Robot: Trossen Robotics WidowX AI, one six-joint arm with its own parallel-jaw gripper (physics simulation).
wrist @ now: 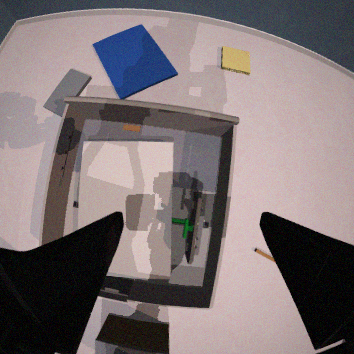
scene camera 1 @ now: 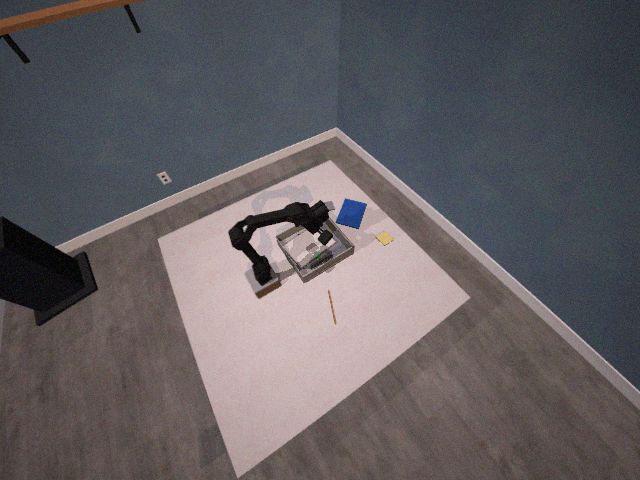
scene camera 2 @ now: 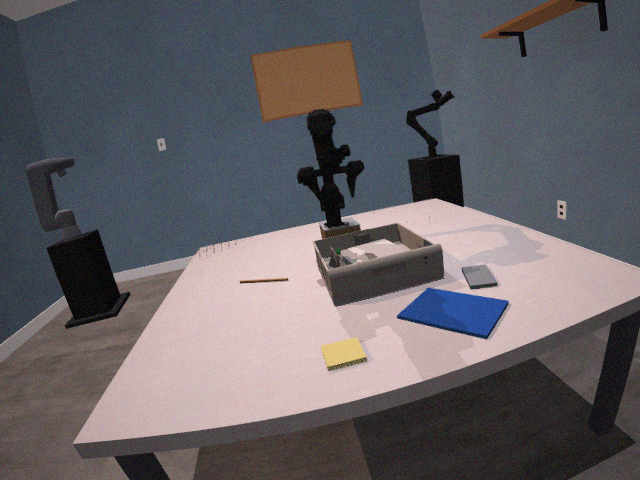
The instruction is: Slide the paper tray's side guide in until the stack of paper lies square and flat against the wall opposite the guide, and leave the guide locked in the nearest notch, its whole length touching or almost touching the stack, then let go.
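Pixels of known places: gripper, fingertip midpoint: [wrist: 192,219] [scene camera 1: 321,234] [scene camera 2: 337,199]; arm's base, origin of the base link: [scene camera 1: 263,278] [scene camera 2: 334,224].
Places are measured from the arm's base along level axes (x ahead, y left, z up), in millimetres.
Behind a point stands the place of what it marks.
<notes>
The grey paper tray [scene camera 1: 330,266] {x 321, y -153, z -66 mm} [scene camera 2: 387,281] {x 500, y -32, z -50 mm} [wrist: 150,106] {x 484, y -27, z 11 mm} stands on the table. The white stack of paper [scene camera 1: 297,248] {x 250, y 46, z -43 mm} [scene camera 2: 379,249] {x 282, y 51, z -42 mm} [wrist: 110,200] {x 332, y 46, z -42 mm} lies flat inside, with a narrow strip of floor between it and the left wall in the wrist view. The dark side guide [scene camera 1: 322,259] {x 303, y -108, z -25 mm} [wrist: 197,225] {x 297, y -104, z -4 mm} stands near the right wall, its plate apart from the stack. Its green part [scene camera 2: 338,251] {x 306, y -90, z -5 mm} [wrist: 187,228] {x 291, y -89, z -11 mm} reaches toward the stack's edge. Whether a notch holds it cannot be seen. My gripper [scene camera 2: 337,202] {x 330, y -73, z 151 mm} [wrist: 192,219] {x 330, y -73, z 151 mm} is open and empty above the tray, its fingertips on either side of the guide in the wrist view.
A blue book [scene camera 1: 351,213] {x 677, y 38, z -75 mm} [scene camera 2: 452,311] {x 691, y 32, z -75 mm} [wrist: 135,61] {x 661, y 28, z -75 mm} and a grey block [scene camera 2: 479,276] {x 597, y 190, z -73 mm} [wrist: 68,91] {x 582, y 187, z -73 mm} lie beyond the tray. A yellow pad [scene camera 1: 384,238] {x 686, y -227, z -73 mm} [scene camera 2: 343,353] {x 699, y -227, z -73 mm} [wrist: 235,60] {x 682, y -224, z -73 mm} lies farther right. A pencil [scene camera 1: 331,306] {x 177, y -319, z -76 mm} [scene camera 2: 263,280] {x 182, y -320, z -77 mm} [wrist: 264,254] {x 211, y -267, z -76 mm} lies beside the tray.
</notes>
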